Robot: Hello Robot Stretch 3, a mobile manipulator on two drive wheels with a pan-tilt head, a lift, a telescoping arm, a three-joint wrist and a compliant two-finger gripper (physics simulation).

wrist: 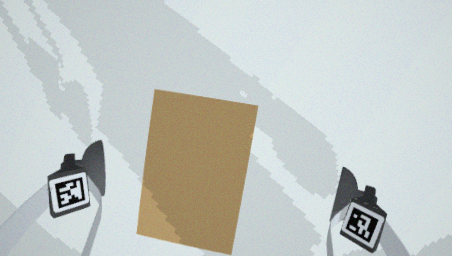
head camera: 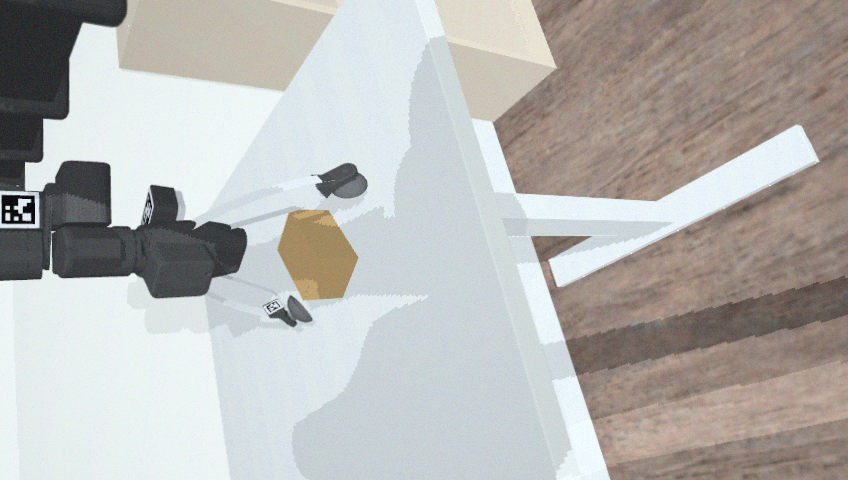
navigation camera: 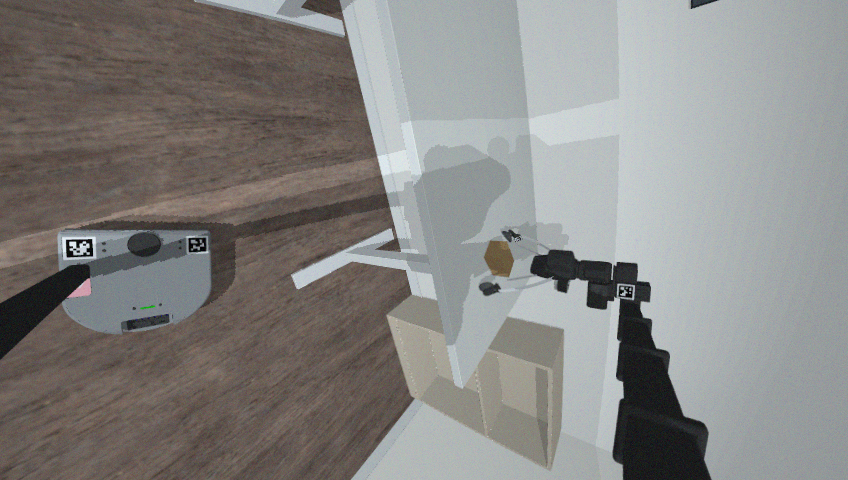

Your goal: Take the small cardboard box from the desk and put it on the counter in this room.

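Pixels of known places: gripper, fingertip midpoint: point(wrist: 218, 173) point(head camera: 335, 250) point(navigation camera: 491, 259); robot's base at its link origin: point(navigation camera: 144, 243).
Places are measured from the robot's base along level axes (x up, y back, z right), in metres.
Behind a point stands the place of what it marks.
Note:
The small cardboard box point(head camera: 318, 255) {x 0.997, y 0.015, z 0.636 m} point(navigation camera: 498, 258) {x 0.992, y 0.012, z 0.634 m} point(wrist: 197, 170) {x 1.000, y 0.022, z 0.687 m} is plain brown and sits on the white desk point(head camera: 452, 356) {x 0.950, y -0.083, z 0.474 m} point(navigation camera: 458, 71) {x 0.950, y -0.424, z 0.483 m} point(wrist: 350, 60) {x 0.950, y 0.153, z 0.692 m}. My gripper point(head camera: 324, 245) {x 0.957, y 0.021, z 0.672 m} point(navigation camera: 499, 261) {x 0.957, y 0.021, z 0.672 m} point(wrist: 218, 173) {x 0.957, y 0.021, z 0.672 m} is open, with one finger on each side of the box. In the wrist view a gap shows on both sides, and the box is closer to the left finger than to the right one. Neither finger touches it in that view. The counter cannot be made out in these views.
A beige shelf unit point(head camera: 514, 89) {x 0.057, y 0.496, z 1.257 m} point(navigation camera: 529, 340) {x 0.923, y 0.490, z 1.274 m} stands by the desk's end. A white desk foot point(head camera: 743, 166) point(navigation camera: 321, 270) reaches over the wood floor. A pale wall point(navigation camera: 743, 178) {x 1.596, y -0.245, z 1.173 m} rises behind the desk. My round-fronted base point(navigation camera: 136, 285) {x 0.160, y 0.118, z -0.022 m} stands on the floor, and my black arm point(navigation camera: 648, 380) {x 1.281, y 0.086, z 0.322 m} extends along the wall.

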